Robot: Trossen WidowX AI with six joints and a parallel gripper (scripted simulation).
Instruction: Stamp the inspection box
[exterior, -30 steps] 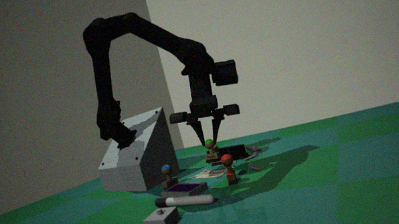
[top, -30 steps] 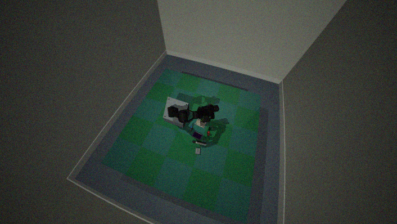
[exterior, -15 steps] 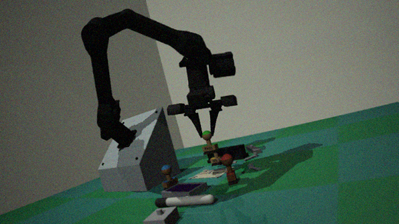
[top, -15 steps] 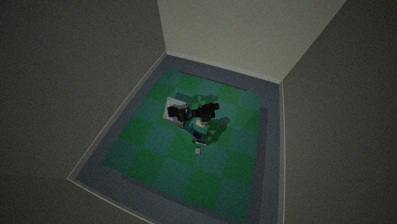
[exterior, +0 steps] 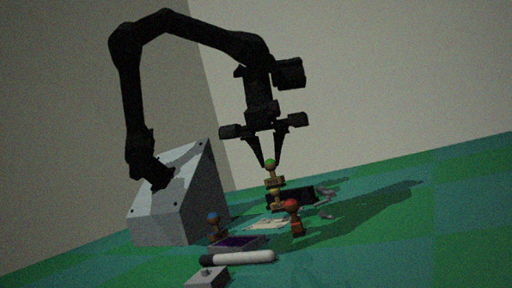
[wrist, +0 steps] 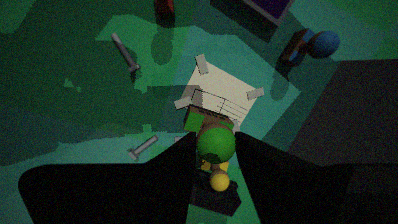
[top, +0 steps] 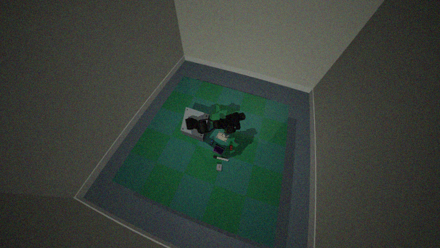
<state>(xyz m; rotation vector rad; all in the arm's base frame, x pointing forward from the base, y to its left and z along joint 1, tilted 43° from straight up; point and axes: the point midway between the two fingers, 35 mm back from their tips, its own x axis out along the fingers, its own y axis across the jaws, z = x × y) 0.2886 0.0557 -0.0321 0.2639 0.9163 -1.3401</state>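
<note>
Right now my gripper tip is 120 mm above the pale card, 30 mm past it and 20 mm to the left of it. The rest, counted from my gripper tip: red-knobbed stamp (100 mm below, 90 mm to the right, 90 mm ahead); yellow-knobbed stamp (100 mm below, 80 mm to the left, 60 mm behind); green-knobbed stamp (30 mm below).
</note>
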